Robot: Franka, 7 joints.
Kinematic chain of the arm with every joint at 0, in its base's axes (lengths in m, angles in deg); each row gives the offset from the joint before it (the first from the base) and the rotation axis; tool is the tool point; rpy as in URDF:
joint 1: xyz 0 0 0.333 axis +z
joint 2: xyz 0 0 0 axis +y
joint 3: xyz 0 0 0.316 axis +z
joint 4: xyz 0.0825 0 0 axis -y
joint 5: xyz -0.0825 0 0.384 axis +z
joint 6: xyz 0 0 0 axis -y
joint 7: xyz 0.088 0 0 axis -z
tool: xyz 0 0 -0.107 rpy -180 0 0
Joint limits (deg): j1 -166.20..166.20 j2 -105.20..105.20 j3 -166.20..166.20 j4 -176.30..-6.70 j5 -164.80..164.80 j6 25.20..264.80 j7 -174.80..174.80
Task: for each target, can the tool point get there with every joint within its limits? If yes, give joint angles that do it. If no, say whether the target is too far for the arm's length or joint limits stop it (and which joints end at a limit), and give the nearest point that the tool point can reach.
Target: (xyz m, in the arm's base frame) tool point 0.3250 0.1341 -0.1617
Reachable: yes | joints 73.53 87.28 -20.80 -121.14 -131.25 93.22 100.56
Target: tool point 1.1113 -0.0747 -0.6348
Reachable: no: too far | nearest point 0.6632 -0.0446 -0.1993 | short by 0.626 m
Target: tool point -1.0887 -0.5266 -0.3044
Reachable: no: too far | nearest point -0.6832 -0.3305 -0.0670 | short by 0.509 m
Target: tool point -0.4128 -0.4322 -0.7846
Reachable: no: too far | nearest point -0.3104 -0.3250 -0.3341 | short by 0.474 m
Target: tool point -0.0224 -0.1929 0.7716
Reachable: yes | joints 24.66 -85.35 -27.29 -145.91 -21.16 240.90 -0.24
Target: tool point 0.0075 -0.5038 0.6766
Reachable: yes | joints 29.63 -33.87 -77.68 -72.21 130.60 239.63 -106.13
